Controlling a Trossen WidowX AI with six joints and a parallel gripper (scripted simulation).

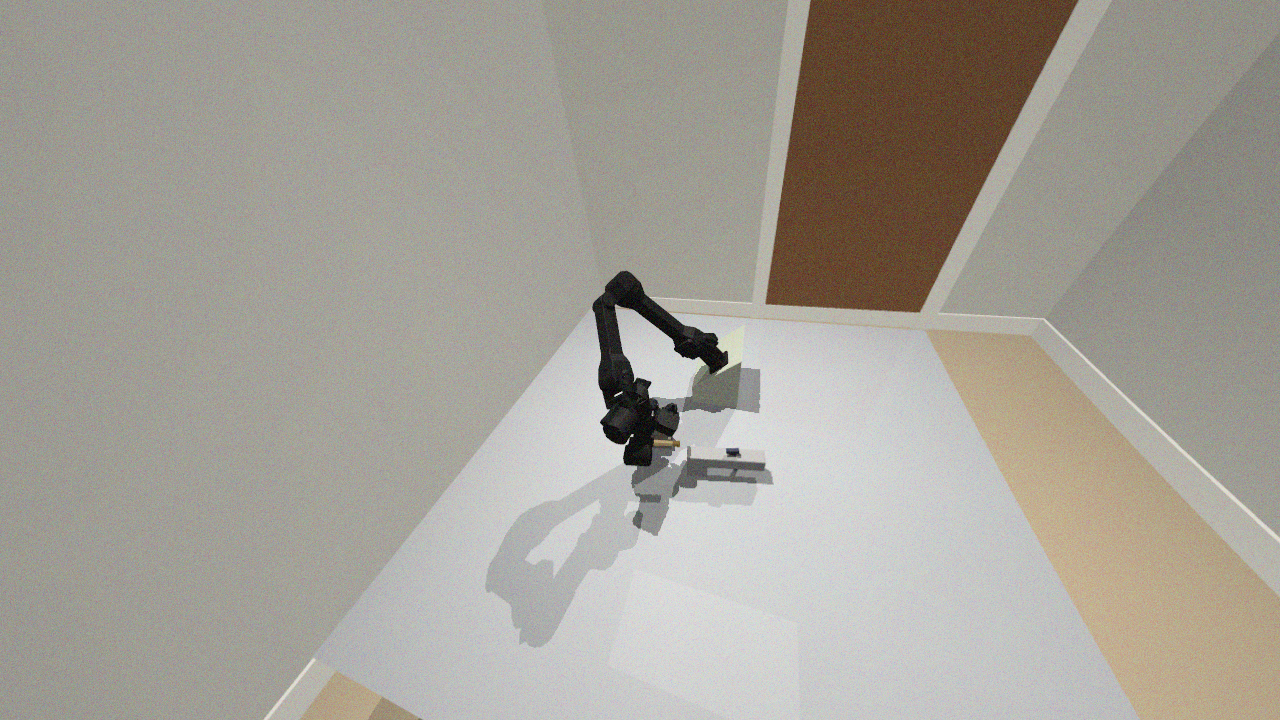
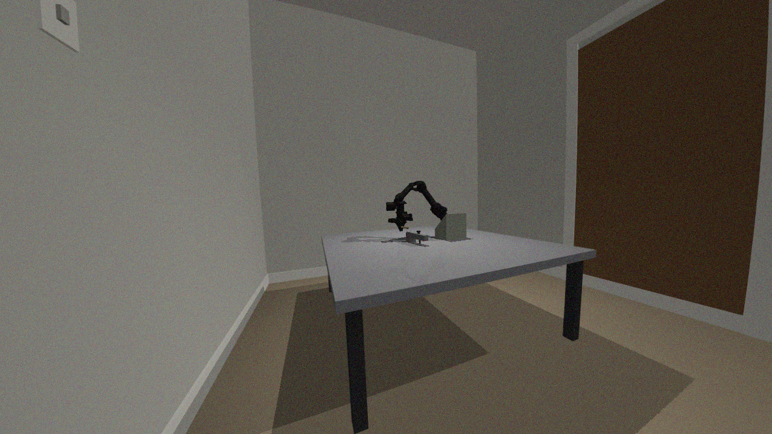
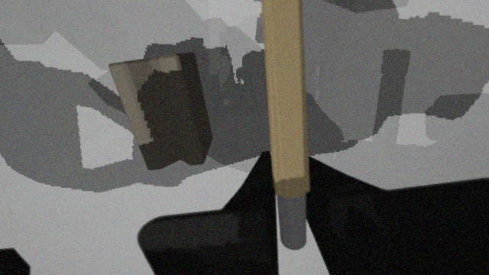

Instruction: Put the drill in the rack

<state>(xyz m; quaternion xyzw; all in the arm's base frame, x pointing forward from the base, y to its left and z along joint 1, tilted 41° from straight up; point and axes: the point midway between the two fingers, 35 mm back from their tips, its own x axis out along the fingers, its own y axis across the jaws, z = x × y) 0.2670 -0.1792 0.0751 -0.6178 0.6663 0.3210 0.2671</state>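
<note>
The drill lies 4 cm to the left of my gripper tip and 3 cm above it. Also, from my gripper tip: rack: 7 cm behind, 2 cm to the left, 4 cm below; dark key: 22 cm to the left.
</note>
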